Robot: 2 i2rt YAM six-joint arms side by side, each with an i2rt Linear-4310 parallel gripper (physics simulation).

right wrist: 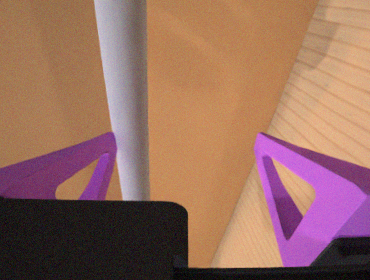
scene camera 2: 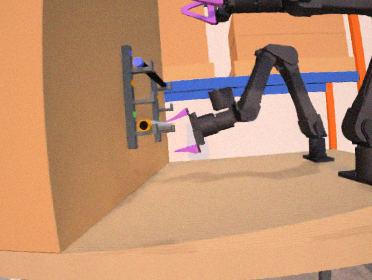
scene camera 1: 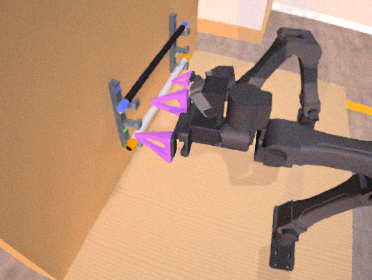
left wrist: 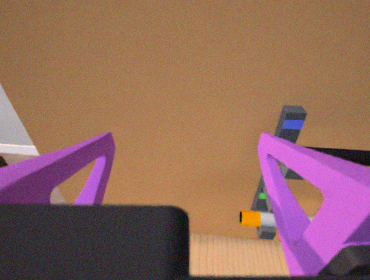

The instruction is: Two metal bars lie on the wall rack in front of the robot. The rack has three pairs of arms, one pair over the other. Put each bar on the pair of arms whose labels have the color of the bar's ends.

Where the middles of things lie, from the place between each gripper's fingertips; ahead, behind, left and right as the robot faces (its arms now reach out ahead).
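Scene:
My left gripper is 33 cm to the left of the black bar [scene camera 1: 125, 102], and I see it 10 cm above the bar and 14 cm short of it.
As for my right hand, it is 20 mm short of the black bar and 80 mm to the right of it, and it is also 180 mm below the bar.

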